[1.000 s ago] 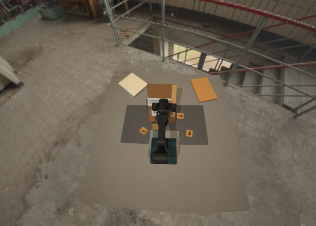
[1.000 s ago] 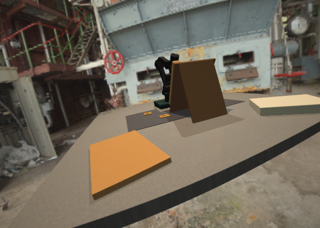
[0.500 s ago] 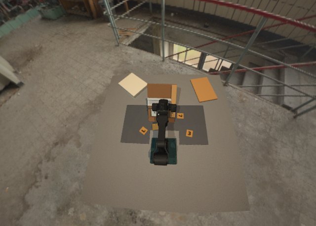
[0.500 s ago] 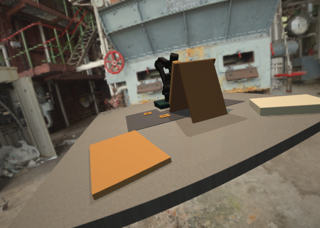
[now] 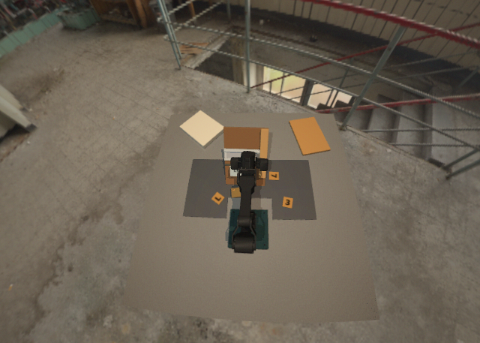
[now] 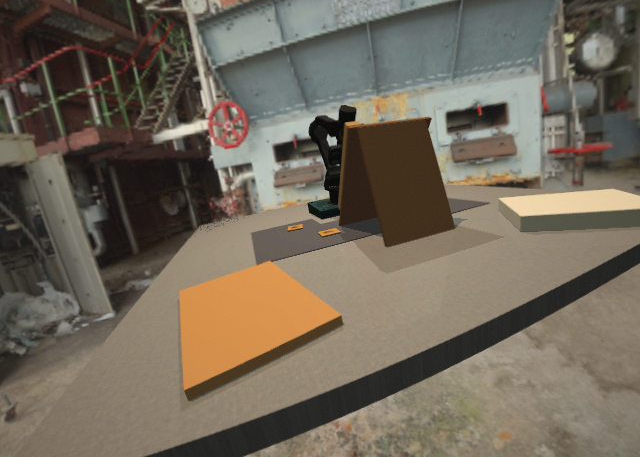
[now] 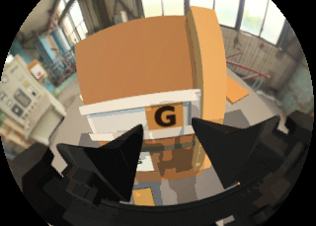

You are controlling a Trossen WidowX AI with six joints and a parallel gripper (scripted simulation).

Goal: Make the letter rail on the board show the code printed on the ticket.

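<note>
Now: gripper tip 2 cm short of the orange tile marked g and 2 cm above it. The rest, counted from my gripper tip: white ticket: 1 cm behind, 8 cm to the left, 10 cm below; 7 tile: 5 cm behind, 14 cm to the right, 18 cm below; dark mat: 13 cm behind, 3 cm to the left, 19 cm below.
</note>
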